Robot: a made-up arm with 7 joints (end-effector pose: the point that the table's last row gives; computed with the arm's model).
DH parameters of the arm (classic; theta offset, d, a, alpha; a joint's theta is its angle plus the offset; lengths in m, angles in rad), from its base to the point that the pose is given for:
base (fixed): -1.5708 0.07 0 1.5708
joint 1: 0 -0.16 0.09 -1.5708
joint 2: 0 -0.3 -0.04 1.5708
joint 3: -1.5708 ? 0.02 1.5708
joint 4: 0 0 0.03 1.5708
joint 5: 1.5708 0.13 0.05 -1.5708
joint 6: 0.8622 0 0.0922 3.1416
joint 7: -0.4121 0 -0.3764 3.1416
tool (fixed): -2.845 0.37 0 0
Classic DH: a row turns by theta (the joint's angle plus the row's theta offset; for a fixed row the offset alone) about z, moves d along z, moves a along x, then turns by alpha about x.
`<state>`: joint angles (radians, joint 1 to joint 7).
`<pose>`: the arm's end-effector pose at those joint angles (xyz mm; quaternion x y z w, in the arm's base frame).
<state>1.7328 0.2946 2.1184 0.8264 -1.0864 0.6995 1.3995</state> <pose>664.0 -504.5 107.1 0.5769 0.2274 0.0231 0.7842</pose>
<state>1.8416 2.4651 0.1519 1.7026 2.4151 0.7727 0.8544</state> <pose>539.9 -560.9 387.2 -0.6335 0.3777 -0.5077 0.4452</pose>
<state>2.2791 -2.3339 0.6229 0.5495 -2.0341 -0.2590 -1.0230</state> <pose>-92.4 -628.4 760.1 -0.1836 0.3572 -0.8689 0.2893</pose>
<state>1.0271 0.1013 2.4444 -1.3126 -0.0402 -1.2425 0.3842</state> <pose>-113.3 -137.7 -182.1 -0.5625 -0.5057 0.5549 0.3464</pose>
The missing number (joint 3, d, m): -0.08
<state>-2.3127 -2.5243 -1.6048 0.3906 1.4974 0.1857 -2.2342</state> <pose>-133.8 379.6 621.4 -0.2431 -0.3149 -0.6924 0.6019</pose>
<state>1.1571 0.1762 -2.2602 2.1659 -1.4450 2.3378 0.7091</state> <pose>-99.8 -99.6 388.5 -0.1981 -0.2151 -0.8909 0.3476</pose>
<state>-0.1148 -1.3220 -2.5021 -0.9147 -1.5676 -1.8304 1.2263</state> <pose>106.9 -270.5 182.8 -0.0654 -0.4596 0.3980 0.7912</pose>
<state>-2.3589 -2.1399 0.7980 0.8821 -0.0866 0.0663 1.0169</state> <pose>-144.0 386.6 -184.3 -0.1548 0.9679 0.1938 0.0404</pose>
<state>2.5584 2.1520 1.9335 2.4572 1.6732 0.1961 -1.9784</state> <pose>15.5 -115.3 -228.5 -0.5636 0.6924 0.4340 0.1211</pose>
